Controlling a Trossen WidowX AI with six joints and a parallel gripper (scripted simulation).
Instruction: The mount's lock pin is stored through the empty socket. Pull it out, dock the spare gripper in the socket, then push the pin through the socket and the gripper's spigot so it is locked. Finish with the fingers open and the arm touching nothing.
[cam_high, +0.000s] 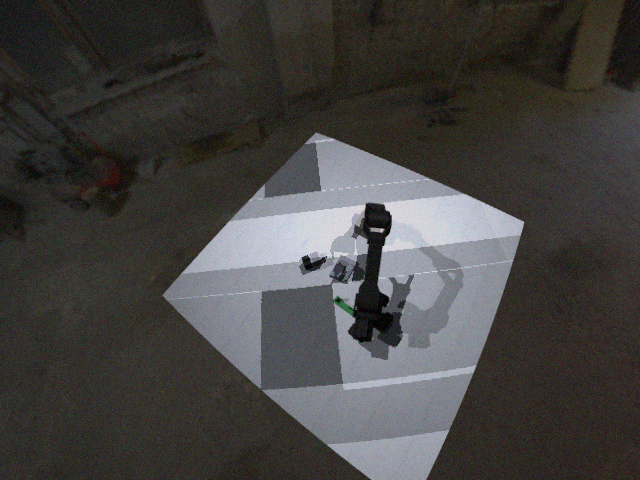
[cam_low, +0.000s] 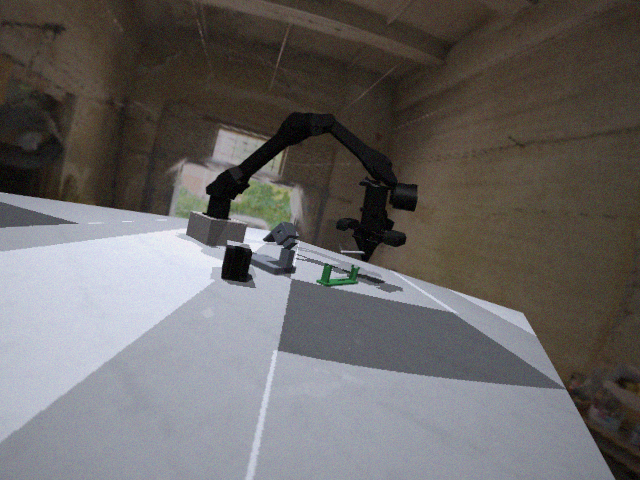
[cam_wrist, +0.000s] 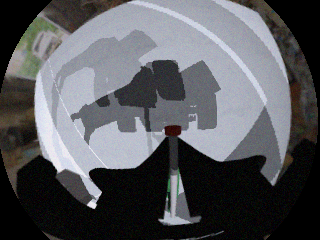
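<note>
My gripper tip is now 100 mm to the left of the green cradle, 30 mm above it and 20 mm past it. From my gripper tip the other things lie so: grey mount (200 mm to the right, 140 mm behind); black spare gripper (330 mm to the right, 140 mm behind, 30 mm below).
</note>
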